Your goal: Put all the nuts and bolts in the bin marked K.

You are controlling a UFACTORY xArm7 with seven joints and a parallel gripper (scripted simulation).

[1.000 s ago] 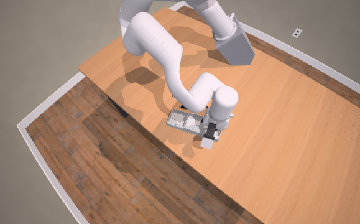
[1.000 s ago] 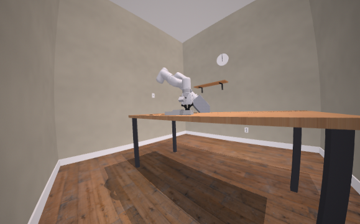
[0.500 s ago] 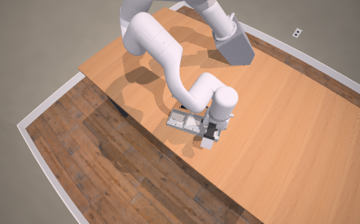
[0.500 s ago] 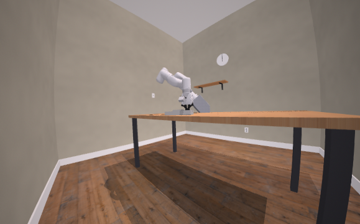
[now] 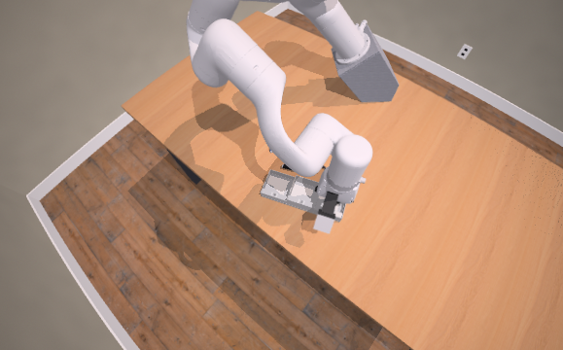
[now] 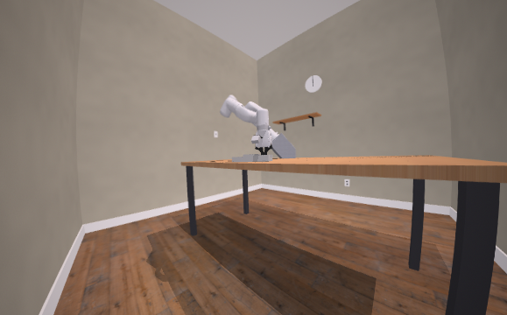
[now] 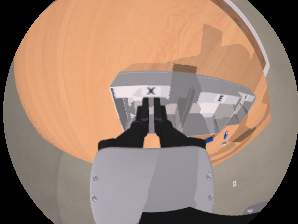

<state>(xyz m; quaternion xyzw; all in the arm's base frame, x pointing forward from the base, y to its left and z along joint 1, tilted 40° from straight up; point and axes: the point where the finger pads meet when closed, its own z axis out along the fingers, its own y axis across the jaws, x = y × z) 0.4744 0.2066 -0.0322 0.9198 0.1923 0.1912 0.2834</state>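
Now: the black bolt 10 cm to the right of my hand, 10 cm behind it and 3 cm below it. The rest, counted from my hand: small black part: 17 cm to the right, 3 cm below, 3 cm behind; then bin: 8 cm to the right, 2 cm ahead, 1 cm below; then blue piece: 20 cm to the right, 10 cm behind, 3 cm below.
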